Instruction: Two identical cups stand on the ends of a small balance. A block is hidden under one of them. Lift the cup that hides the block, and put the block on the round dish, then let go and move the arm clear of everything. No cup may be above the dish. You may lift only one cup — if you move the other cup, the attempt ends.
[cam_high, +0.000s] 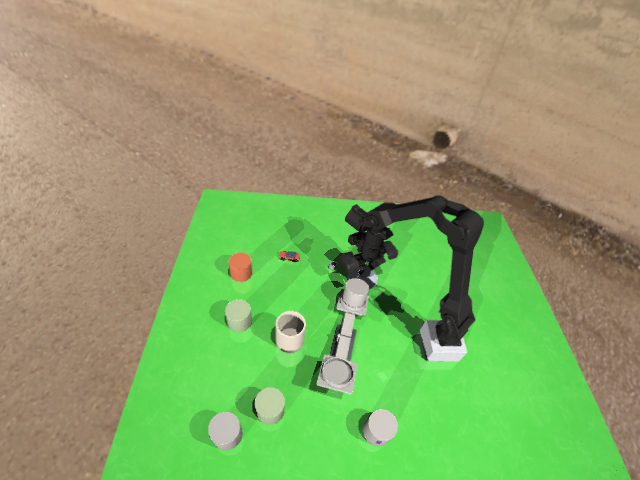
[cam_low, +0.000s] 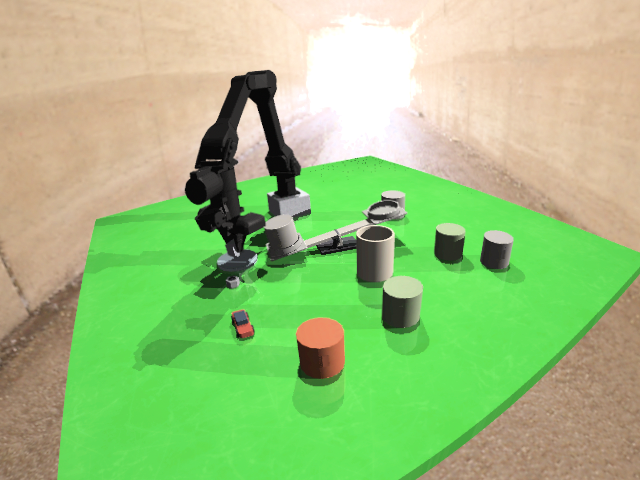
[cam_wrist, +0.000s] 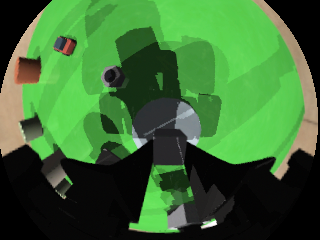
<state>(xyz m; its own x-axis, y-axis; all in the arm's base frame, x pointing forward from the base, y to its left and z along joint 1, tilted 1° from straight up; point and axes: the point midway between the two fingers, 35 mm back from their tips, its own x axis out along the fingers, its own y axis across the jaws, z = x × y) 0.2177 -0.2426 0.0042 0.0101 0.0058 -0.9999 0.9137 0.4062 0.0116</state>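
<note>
Right now the pale blue round dish is 3 cm below my gripper tip. The rest, counted from my gripper tip: balance 8 cm ahead, 24 cm to the left, 1 cm above; nut 10 cm ahead, 4 cm to the right, 2 cm below; toy car 25 cm ahead, 7 cm to the right, 2 cm below.
</note>
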